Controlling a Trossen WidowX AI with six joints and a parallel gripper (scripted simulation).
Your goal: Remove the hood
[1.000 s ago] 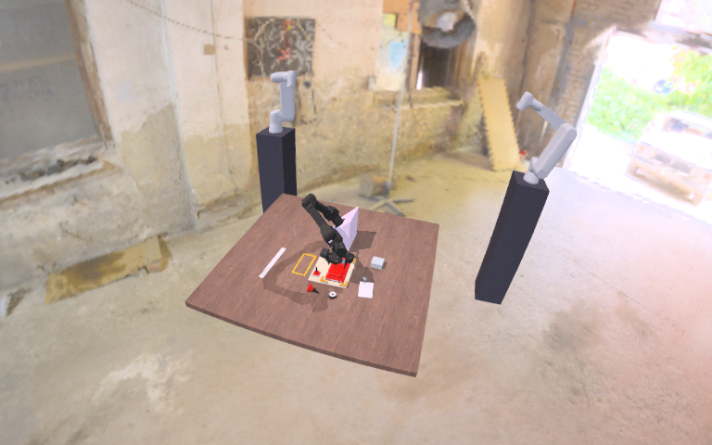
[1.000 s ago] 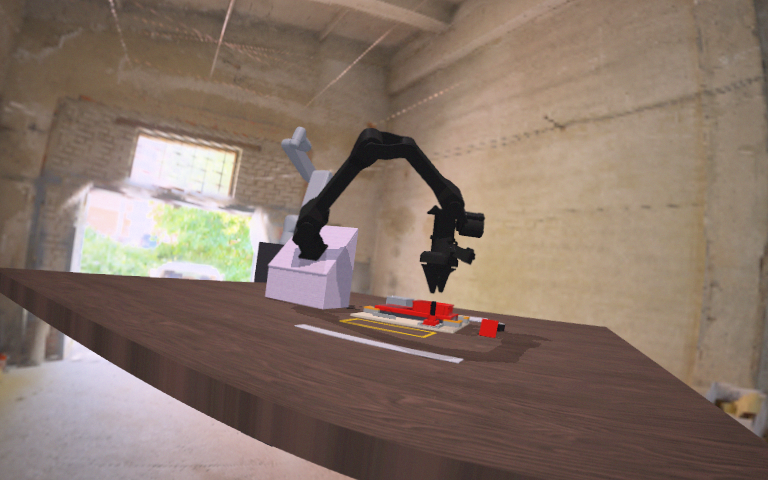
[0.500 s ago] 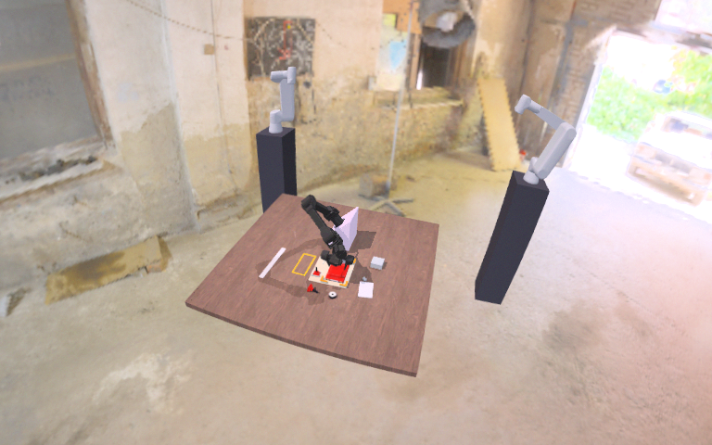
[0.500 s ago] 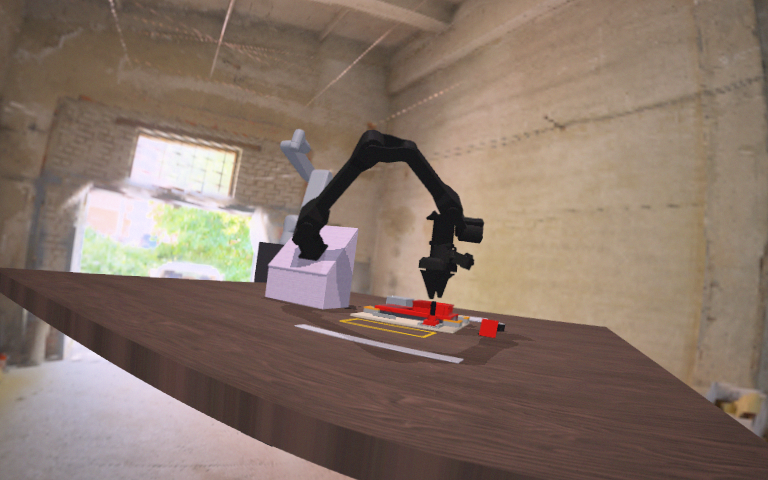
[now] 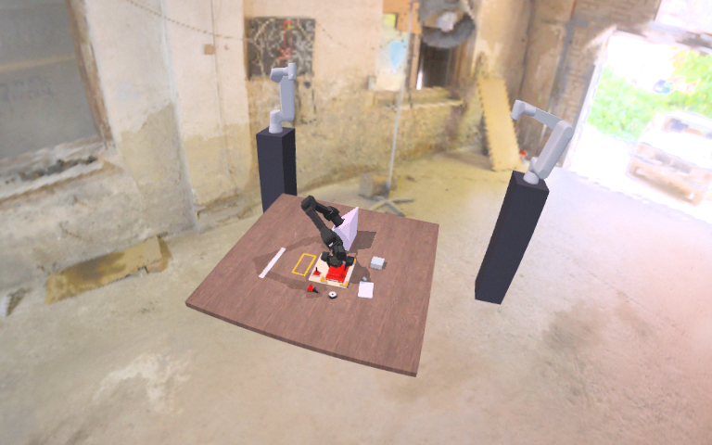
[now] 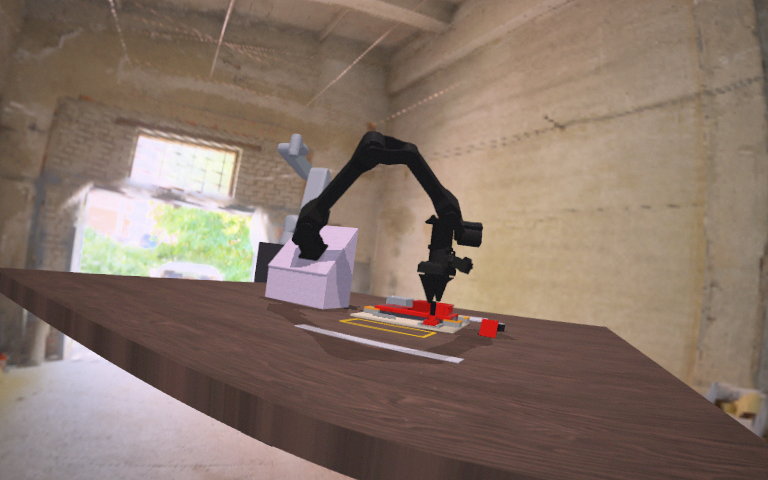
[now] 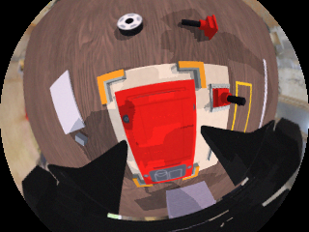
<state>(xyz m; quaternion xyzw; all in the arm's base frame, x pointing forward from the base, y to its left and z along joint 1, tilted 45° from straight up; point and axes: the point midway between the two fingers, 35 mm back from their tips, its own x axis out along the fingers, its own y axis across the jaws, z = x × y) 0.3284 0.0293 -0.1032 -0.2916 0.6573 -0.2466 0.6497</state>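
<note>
The red hood lies 10 mm below my gripper tip. From my gripper tip the other things lie so: white flat piece: 190 mm to the left, 60 mm ahead, 50 mm below; grey block: 200 mm to the left, 180 mm behind, 30 mm below; wheel: 170 mm ahead, 40 mm below, 30 mm to the left.
</note>
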